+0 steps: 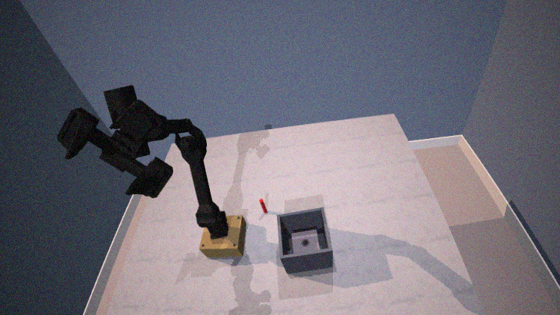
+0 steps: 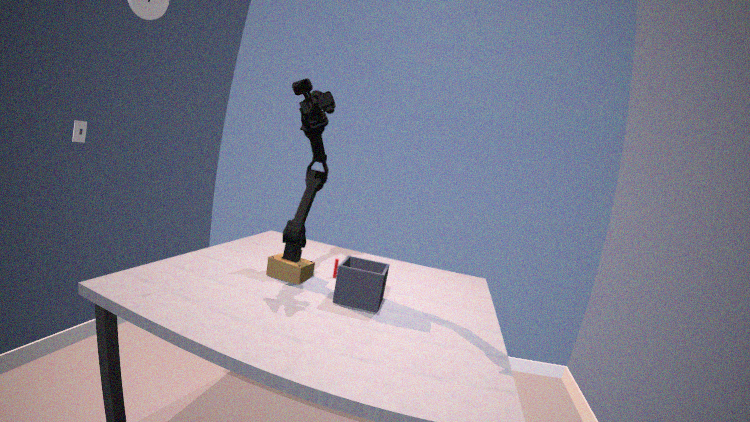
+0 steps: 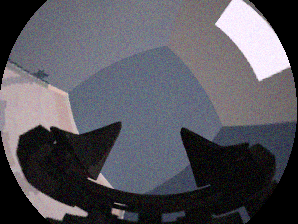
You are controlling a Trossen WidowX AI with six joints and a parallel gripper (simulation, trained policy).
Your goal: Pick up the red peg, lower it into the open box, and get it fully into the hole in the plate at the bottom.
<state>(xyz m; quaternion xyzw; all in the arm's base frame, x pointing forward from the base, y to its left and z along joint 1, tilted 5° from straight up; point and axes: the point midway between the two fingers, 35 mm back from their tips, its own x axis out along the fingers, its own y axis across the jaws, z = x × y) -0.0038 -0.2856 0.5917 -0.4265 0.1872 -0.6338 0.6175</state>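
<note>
Now: the red peg 650 mm below my gripper tip, 360 mm to the left of it and 140 mm ahead of it. The rest, counted from my gripper tip: light grey plate (640 mm below, 260 mm ahead, 150 mm to the left).
</note>
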